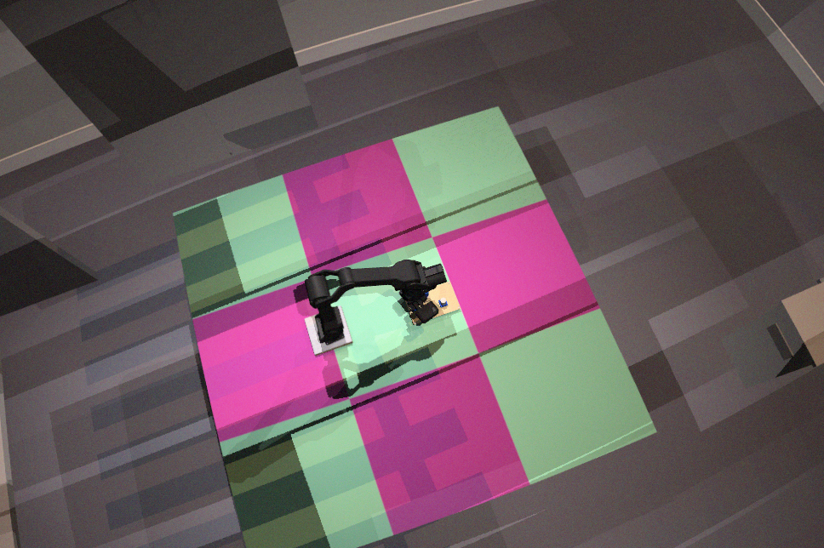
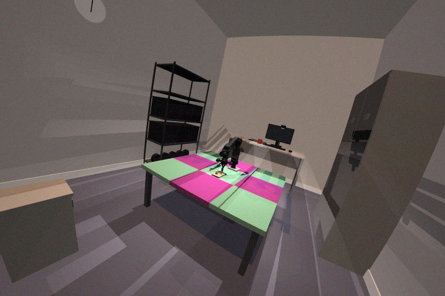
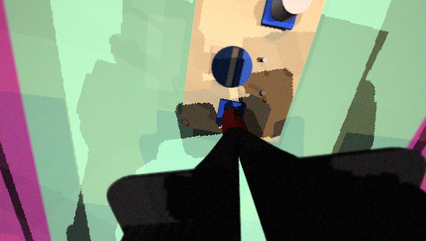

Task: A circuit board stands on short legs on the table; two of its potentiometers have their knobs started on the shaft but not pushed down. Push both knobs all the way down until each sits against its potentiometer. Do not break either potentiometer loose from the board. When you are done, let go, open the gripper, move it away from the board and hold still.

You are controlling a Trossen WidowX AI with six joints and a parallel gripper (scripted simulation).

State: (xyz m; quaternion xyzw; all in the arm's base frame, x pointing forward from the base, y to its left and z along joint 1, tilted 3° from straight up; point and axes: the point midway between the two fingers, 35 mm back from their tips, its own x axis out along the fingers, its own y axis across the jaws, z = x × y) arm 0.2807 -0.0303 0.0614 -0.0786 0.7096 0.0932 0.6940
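My gripper tip is 10 mm above the red knob. The rest, counted from my gripper tip: dark blue knob 40 mm ahead, 10 mm to the left, 10 mm above.
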